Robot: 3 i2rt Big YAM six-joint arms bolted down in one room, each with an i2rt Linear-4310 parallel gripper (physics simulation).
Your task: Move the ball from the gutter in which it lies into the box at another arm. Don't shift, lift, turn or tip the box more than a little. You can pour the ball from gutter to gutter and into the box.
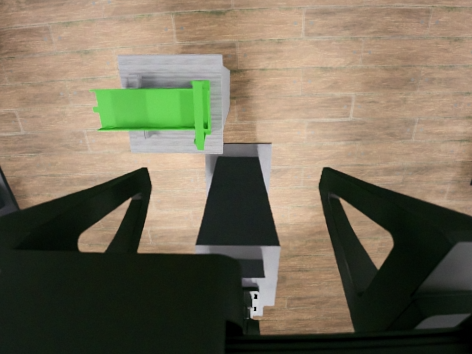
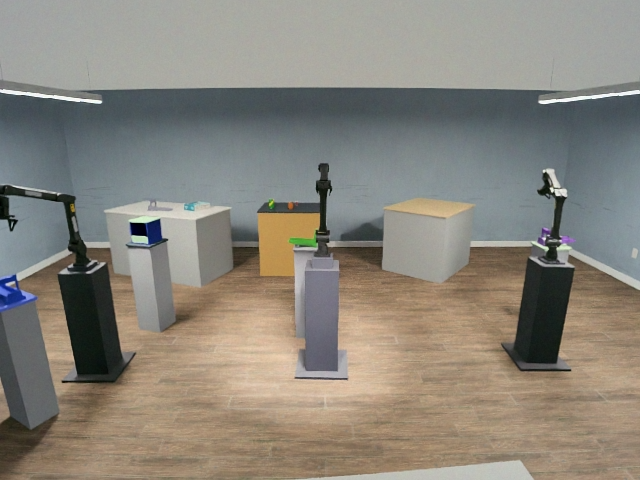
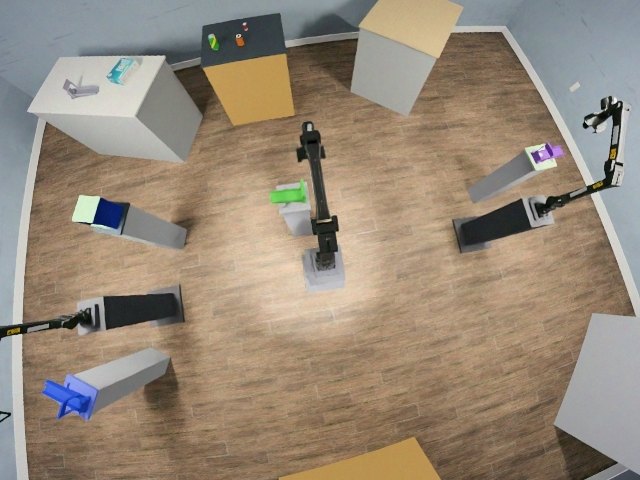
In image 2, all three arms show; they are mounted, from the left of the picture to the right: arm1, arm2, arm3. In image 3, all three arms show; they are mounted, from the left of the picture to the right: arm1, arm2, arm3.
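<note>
A dark blue and pale green box (image 2: 154,231) (image 3: 108,214) stands on a pedestal at the left. A green gutter (image 1: 150,109) (image 2: 301,241) (image 3: 286,195) lies on a pedestal beside arm2; no ball shows in it. A blue gutter (image 2: 10,292) (image 3: 64,395) lies near arm1, a purple gutter (image 2: 559,239) (image 3: 554,151) near arm3. A pale spot shows at the purple gutter, too small to identify as the ball. Arm2's gripper (image 1: 235,172) (image 3: 311,152) is open, high above the floor, away from its gutter. Arm1's gripper (image 2: 11,224) and arm3's gripper (image 2: 542,192) (image 3: 588,125) are away from their gutters, finger openings unclear.
Behind stand a white-topped table (image 2: 170,207) (image 3: 118,103) with a teal carton (image 2: 196,206) (image 3: 122,71), a dark-topped cabinet (image 2: 289,242) (image 3: 253,87) with cans, and a wood-topped block (image 2: 429,207) (image 3: 410,23). Table corners show at the near edge.
</note>
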